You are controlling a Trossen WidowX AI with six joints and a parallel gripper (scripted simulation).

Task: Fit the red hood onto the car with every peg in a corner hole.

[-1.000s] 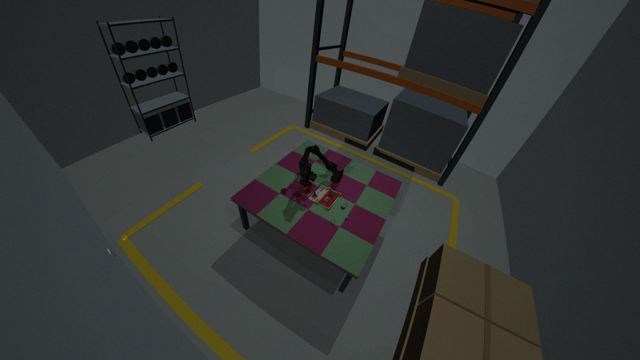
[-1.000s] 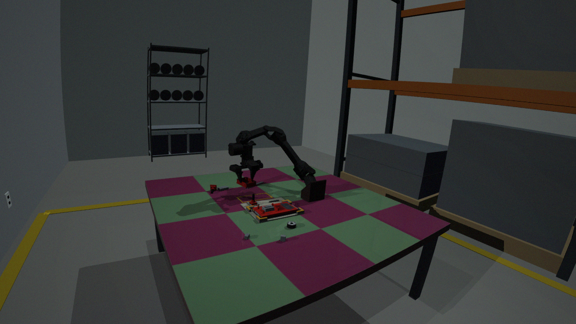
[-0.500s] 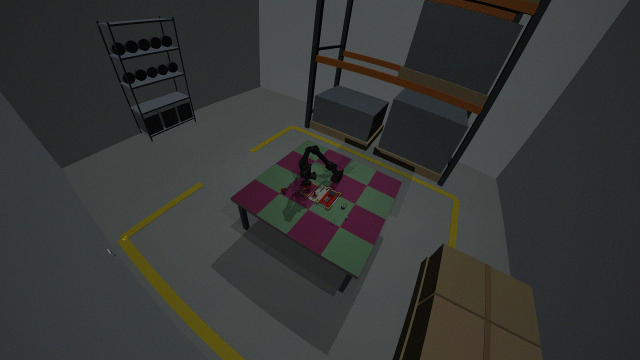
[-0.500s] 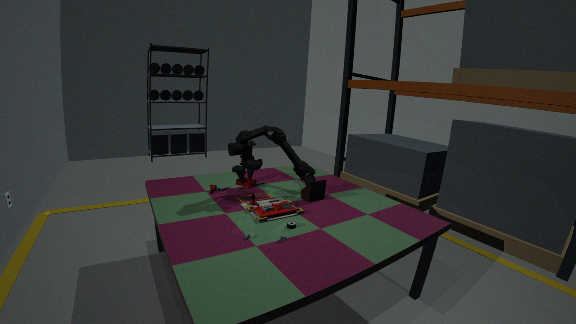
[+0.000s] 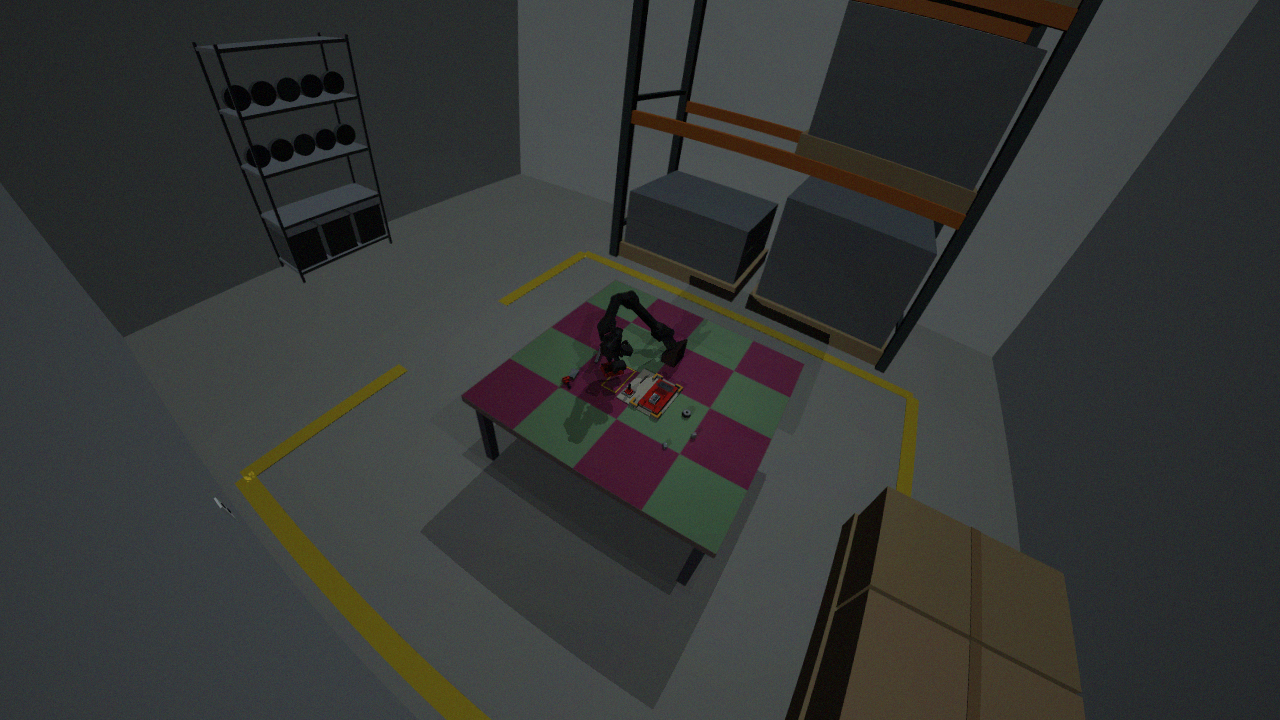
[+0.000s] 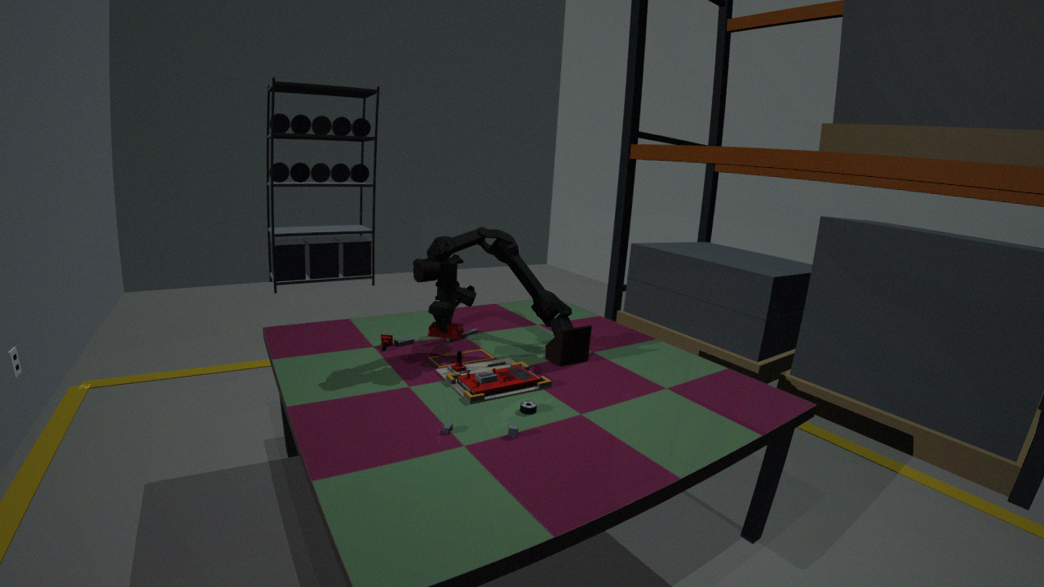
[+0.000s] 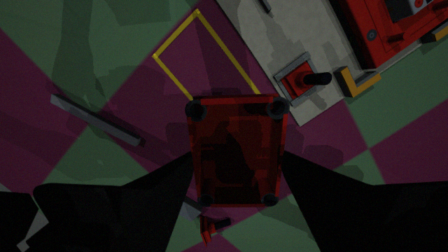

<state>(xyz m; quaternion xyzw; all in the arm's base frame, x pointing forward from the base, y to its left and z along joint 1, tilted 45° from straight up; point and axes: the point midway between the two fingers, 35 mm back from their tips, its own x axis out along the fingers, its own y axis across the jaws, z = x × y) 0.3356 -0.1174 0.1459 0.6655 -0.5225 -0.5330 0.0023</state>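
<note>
Right now my gripper tip is 10 mm above the red hood. From my gripper tip the other things lie so: grey engine block (240 mm to the left, 70 mm below, 20 mm ahead); then grey bar (160 mm behind, 150 mm to the right, 90 mm below); then jig (210 mm to the left, 80 mm below, 30 mm behind).
</note>
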